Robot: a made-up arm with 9 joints. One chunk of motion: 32 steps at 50 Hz.
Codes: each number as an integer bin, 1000 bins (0 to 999) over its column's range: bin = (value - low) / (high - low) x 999, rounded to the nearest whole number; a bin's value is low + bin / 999 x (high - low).
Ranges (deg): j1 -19..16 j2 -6..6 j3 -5..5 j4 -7..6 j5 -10..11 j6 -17..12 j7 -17..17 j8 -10..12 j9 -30..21
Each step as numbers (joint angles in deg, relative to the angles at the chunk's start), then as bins.
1 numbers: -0.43 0.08 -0.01 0.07 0.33 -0.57 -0.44 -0.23 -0.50
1 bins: 530 506 499 543 491 566 487 444 578
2 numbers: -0.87 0.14 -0.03 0.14 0.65 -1.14 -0.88 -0.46 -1.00
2 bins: 517 511 497 549 507 546 474 433 568
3 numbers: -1.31 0.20 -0.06 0.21 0.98 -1.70 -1.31 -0.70 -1.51
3 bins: 505 516 494 554 522 527 461 422 558
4 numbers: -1.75 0.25 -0.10 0.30 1.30 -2.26 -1.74 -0.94 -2.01
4 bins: 492 520 490 561 538 508 448 411 548
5 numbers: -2.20 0.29 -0.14 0.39 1.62 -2.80 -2.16 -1.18 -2.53
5 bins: 480 524 486 568 553 489 436 401 538
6 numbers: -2.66 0.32 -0.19 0.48 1.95 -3.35 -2.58 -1.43 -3.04
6 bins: 466 526 481 575 568 470 424 389 528
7 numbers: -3.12 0.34 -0.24 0.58 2.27 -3.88 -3.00 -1.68 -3.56
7 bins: 453 528 476 582 584 452 411 378 518
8 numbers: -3.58 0.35 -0.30 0.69 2.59 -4.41 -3.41 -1.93 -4.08
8 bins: 440 529 470 591 599 434 399 366 508
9 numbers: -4.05 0.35 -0.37 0.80 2.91 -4.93 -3.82 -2.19 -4.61
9 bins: 427 529 463 599 614 416 387 355 497
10 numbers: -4.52 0.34 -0.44 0.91 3.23 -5.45 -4.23 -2.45 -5.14
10 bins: 413 528 456 608 629 398 375 343 487
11 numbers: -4.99 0.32 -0.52 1.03 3.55 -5.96 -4.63 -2.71 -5.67
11 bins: 400 526 448 617 645 380 363 331 477
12 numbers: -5.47 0.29 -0.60 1.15 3.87 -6.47 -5.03 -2.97 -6.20
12 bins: 386 524 440 626 660 363 352 319 466
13 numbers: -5.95 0.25 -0.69 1.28 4.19 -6.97 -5.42 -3.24 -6.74
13 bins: 372 520 431 636 675 346 340 307 456
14 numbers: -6.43 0.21 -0.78 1.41 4.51 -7.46 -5.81 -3.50 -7.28
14 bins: 359 517 422 646 690 329 329 295 445
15 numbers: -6.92 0.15 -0.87 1.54 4.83 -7.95 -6.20 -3.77 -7.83
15 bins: 345 512 413 656 705 312 317 283 434
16 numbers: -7.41 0.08 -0.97 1.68 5.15 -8.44 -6.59 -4.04 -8.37
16 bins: 331 506 403 667 721 295 306 271 424
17 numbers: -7.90 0.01 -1.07 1.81 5.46 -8.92 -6.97 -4.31 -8.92
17 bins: 317 500 393 677 735 278 295 258 413
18 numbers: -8.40 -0.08 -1.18 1.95 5.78 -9.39 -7.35 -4.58 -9.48
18 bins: 303 493 382 688 751 262 284 246 402
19 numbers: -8.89 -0.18 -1.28 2.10 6.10 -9.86 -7.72 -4.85 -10.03
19 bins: 289 485 372 699 766 246 273 234 391
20 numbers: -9.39 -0.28 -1.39 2.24 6.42 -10.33 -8.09 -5.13 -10.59
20 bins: 274 476 361 710 781 230 262 221 380
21 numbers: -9.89 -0.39 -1.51 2.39 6.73 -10.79 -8.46 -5.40 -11.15
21 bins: 260 467 349 722 796 214 251 209 369
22 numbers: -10.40 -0.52 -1.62 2.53 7.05 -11.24 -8.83 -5.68 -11.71
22 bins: 245 456 338 732 811 198 240 196 358
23 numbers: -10.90 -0.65 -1.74 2.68 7.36 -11.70 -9.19 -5.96 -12.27
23 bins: 231 445 326 744 826 183 229 183 347
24 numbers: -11.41 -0.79 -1.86 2.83 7.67 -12.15 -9.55 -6.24 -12.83
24 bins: 217 434 314 755 841 167 219 171 336
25 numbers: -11.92 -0.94 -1.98 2.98 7.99 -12.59 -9.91 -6.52 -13.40
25 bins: 202 421 302 767 856 152 208 158 325
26 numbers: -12.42 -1.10 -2.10 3.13 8.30 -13.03 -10.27 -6.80 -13.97
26 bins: 188 408 290 778 871 137 198 145 314
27 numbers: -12.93 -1.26 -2.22 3.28 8.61 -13.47 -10.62 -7.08 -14.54
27 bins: 173 395 278 790 885 122 187 133 303
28 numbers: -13.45 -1.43 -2.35 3.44 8.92 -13.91 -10.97 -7.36 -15.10
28 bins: 158 380 265 802 900 106 177 120 292
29 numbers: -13.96 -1.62 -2.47 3.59 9.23 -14.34 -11.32 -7.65 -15.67
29 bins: 144 365 253 814 915 92 167 107 281
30 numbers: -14.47 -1.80 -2.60 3.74 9.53 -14.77 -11.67 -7.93 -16.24
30 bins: 129 350 240 825 929 77 157 94 270
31 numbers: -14.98 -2.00 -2.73 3.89 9.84 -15.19 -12.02 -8.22 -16.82
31 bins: 115 333 227 837 944 62 146 81 258
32 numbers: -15.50 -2.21 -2.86 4.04 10.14 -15.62 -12.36 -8.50 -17.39
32 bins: 100 316 214 848 958 48 136 68 247
